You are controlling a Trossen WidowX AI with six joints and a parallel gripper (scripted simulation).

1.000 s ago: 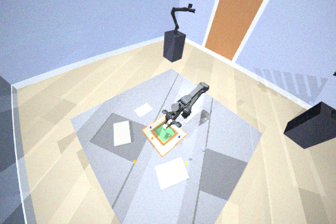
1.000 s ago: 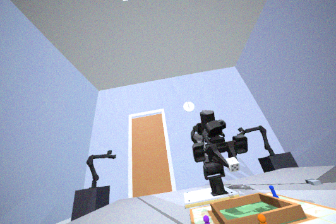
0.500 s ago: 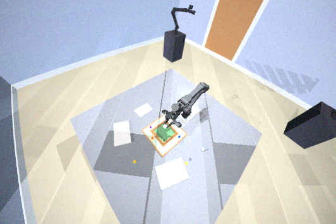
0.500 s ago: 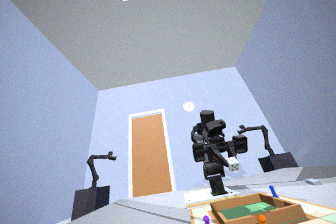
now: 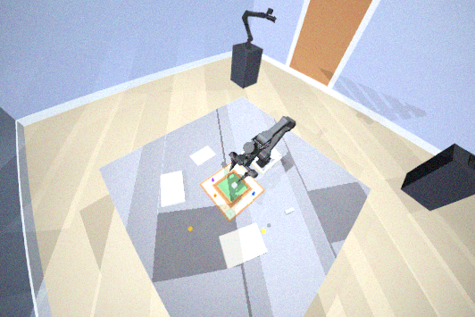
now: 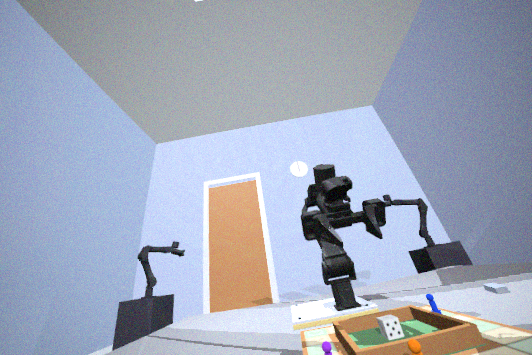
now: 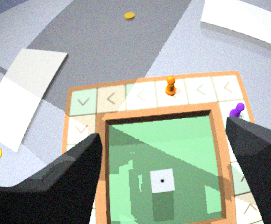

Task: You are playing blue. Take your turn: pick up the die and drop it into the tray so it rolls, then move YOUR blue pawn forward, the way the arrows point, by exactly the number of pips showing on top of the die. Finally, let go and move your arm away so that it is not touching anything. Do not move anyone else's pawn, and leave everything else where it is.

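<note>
The blue pawn is 80 mm behind my gripper tip, 110 mm to the left of it and 130 mm below it. Also, from my gripper tip: purple pawn: 60 mm ahead, 110 mm to the right, 130 mm below; then white die: 20 mm behind, 130 mm below; then orange pawn: 110 mm ahead, 20 mm to the right, 130 mm below.
</note>
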